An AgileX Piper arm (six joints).
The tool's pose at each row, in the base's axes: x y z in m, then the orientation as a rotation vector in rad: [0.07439, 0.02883, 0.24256, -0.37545, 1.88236, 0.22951]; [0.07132, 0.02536, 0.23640, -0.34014, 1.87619, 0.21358]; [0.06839, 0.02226, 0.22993, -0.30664, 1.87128, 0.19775]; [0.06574, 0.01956, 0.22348, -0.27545, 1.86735, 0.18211]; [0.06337, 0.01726, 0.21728, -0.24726, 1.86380, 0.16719]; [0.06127, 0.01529, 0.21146, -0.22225, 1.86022, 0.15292]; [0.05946, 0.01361, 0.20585, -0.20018, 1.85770, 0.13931]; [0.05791, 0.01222, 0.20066, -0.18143, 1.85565, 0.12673]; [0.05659, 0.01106, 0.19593, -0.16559, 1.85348, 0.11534]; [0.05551, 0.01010, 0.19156, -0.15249, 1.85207, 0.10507]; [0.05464, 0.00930, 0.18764, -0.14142, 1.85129, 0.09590]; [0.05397, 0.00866, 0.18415, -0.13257, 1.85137, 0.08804]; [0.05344, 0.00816, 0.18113, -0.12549, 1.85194, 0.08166]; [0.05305, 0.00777, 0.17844, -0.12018, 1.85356, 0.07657]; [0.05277, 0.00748, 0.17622, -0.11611, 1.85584, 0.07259]
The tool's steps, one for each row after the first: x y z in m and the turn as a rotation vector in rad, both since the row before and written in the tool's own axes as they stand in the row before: [0.00724, -0.00195, -0.00181, 0.02895, -0.01099, 0.01470]; [0.00739, -0.00180, -0.00149, 0.02801, -0.00912, 0.01387]; [0.00720, -0.00165, -0.00114, 0.02674, -0.00750, 0.01265]; [0.00682, -0.00147, -0.00086, 0.02475, -0.00647, 0.01110]; [0.00632, -0.00132, -0.00066, 0.02270, -0.00590, 0.00932]; [0.00600, -0.00118, -0.00039, 0.02076, -0.00435, 0.00781]; [0.00550, -0.00100, -0.00022, 0.01836, -0.00343, 0.00615]; [0.00497, -0.00086, -0.00009, 0.01605, -0.00321, 0.00477]; [0.00454, -0.00073, 0.00007, 0.01387, -0.00217, 0.00356]; [0.00404, -0.00063, 0.00016, 0.01206, -0.00135, 0.00279]; [0.00357, -0.00051, 0.00026, 0.01001, -0.00032, 0.00202]; [0.00307, -0.00040, 0.00028, 0.00807, 0.00027, 0.00160]; [0.00271, -0.00031, 0.00034, 0.00626, 0.00142, 0.00113]; [0.00222, -0.00023, 0.00033, 0.00485, 0.00213, 0.00089]
